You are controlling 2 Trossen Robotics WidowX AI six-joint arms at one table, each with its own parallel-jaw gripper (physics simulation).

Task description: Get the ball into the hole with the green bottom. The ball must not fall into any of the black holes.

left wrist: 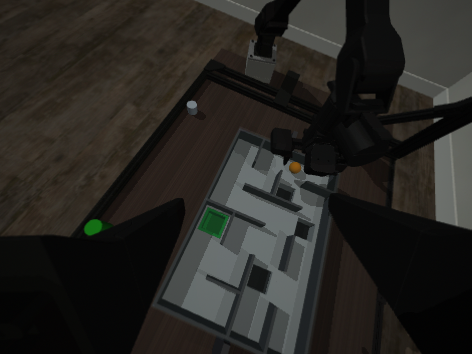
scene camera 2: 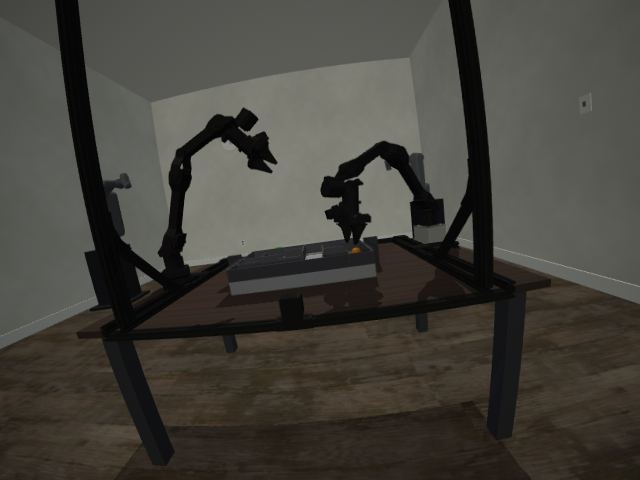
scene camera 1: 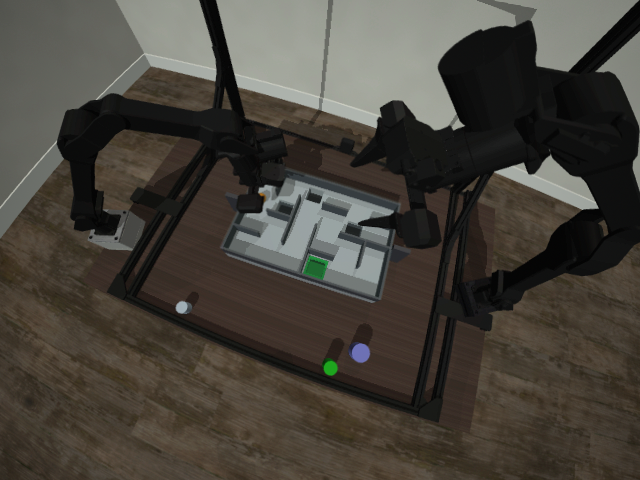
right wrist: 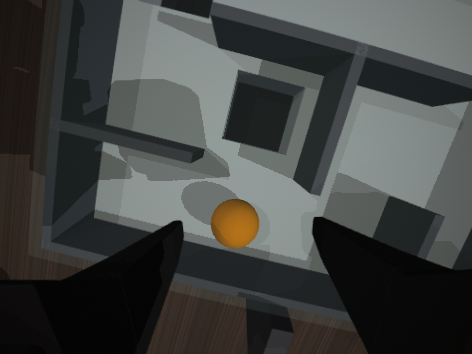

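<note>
The orange ball (scene camera 1: 262,196) (scene camera 2: 355,250) (left wrist: 295,167) (right wrist: 235,223) rests on the floor of the walled maze box (scene camera 2: 310,274) (right wrist: 260,272), close to its outer wall. A black hole (scene camera 1: 285,207) (left wrist: 285,193) (right wrist: 261,117) is near the ball. The green-bottomed hole (scene camera 1: 315,267) (left wrist: 214,222) is at the box's opposite long side. My right gripper (scene camera 2: 352,242) (right wrist: 247,226) is open and empty, pointing down just above the ball, one finger to each side of it in the right wrist view. My left gripper (scene camera 1: 357,193) (scene camera 2: 273,167) (left wrist: 255,202) is open and empty, high above the box.
More black holes (scene camera 1: 353,228) (left wrist: 259,278) lie among the inner walls. A handle (scene camera 1: 400,253) juts from the box's end. A white cylinder (scene camera 1: 183,307) (left wrist: 192,107), a green one (scene camera 1: 330,367) (left wrist: 93,227) and a purple one (scene camera 1: 359,352) stand near the table's edge. Black frame rails border the table.
</note>
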